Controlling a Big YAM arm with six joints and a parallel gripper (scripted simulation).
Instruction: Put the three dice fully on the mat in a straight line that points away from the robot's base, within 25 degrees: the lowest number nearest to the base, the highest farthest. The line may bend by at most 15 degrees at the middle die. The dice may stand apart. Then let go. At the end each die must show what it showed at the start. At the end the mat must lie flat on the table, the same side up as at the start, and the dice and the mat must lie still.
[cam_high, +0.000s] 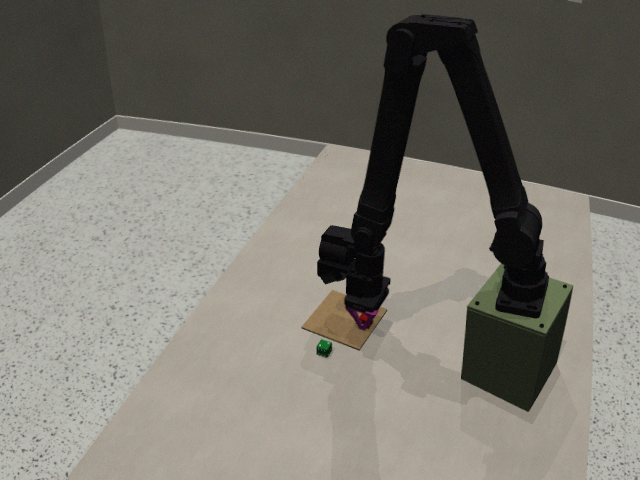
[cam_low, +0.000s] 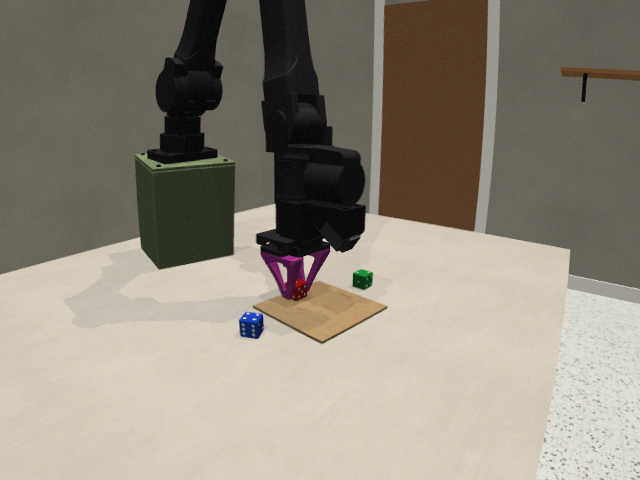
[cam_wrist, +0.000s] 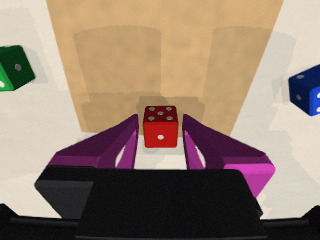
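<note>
Right now my hand is right at the red die. Also, from my hand: blue die 120 mm to the right, 30 mm ahead; tan mat 50 mm ahead, 10 mm below; green die 110 mm to the left, 50 mm ahead.
</note>
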